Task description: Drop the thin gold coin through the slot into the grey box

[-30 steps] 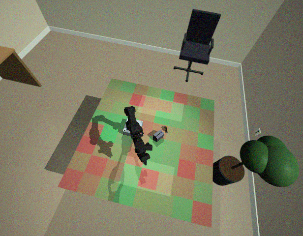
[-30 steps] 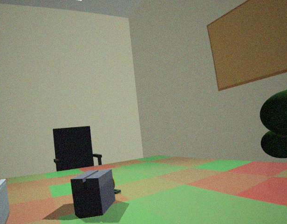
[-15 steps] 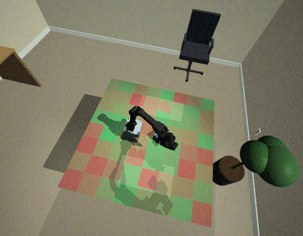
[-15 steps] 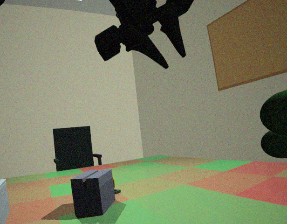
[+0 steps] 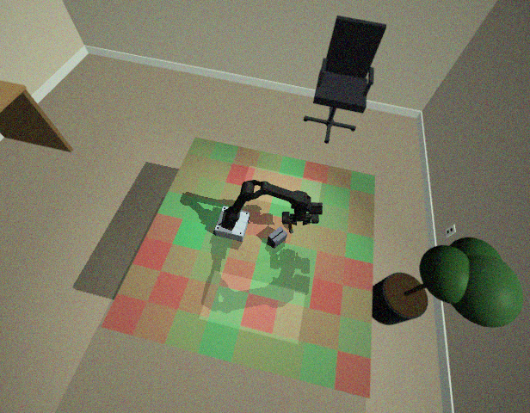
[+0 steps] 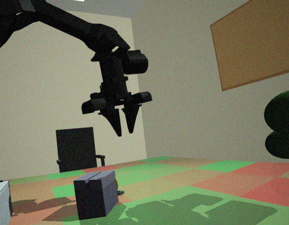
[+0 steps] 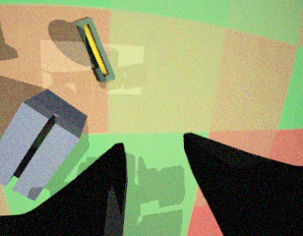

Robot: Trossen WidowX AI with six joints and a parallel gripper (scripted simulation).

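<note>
Now: gripper tip 130 mm above the coin, 50 mm to the right of it and 40 mm past it.
</note>
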